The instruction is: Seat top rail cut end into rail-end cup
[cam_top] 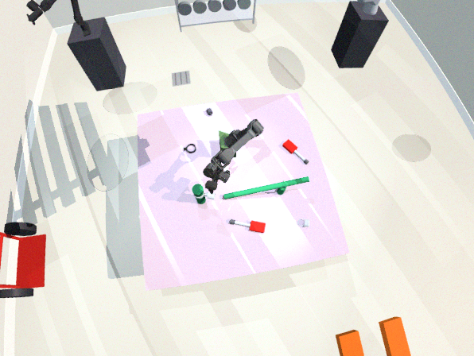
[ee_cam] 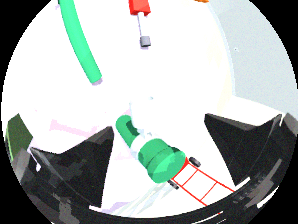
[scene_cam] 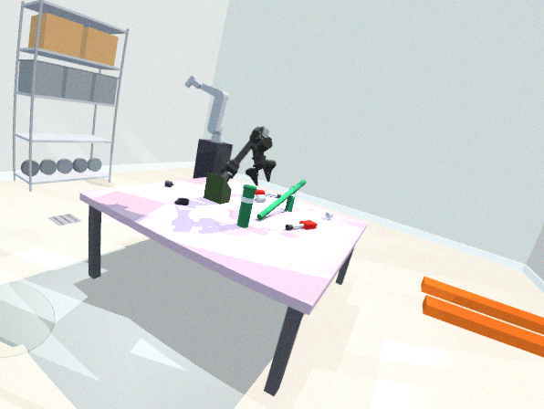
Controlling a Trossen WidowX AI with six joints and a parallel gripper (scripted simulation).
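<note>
The white brace band is 60 mm to the right of my gripper tip and 70 mm below it. Also, from my gripper tip: small black part 690 mm behind, 20 mm to the left, 190 mm below; then short green post 10 mm behind, 430 mm to the left, 110 mm below.
</note>
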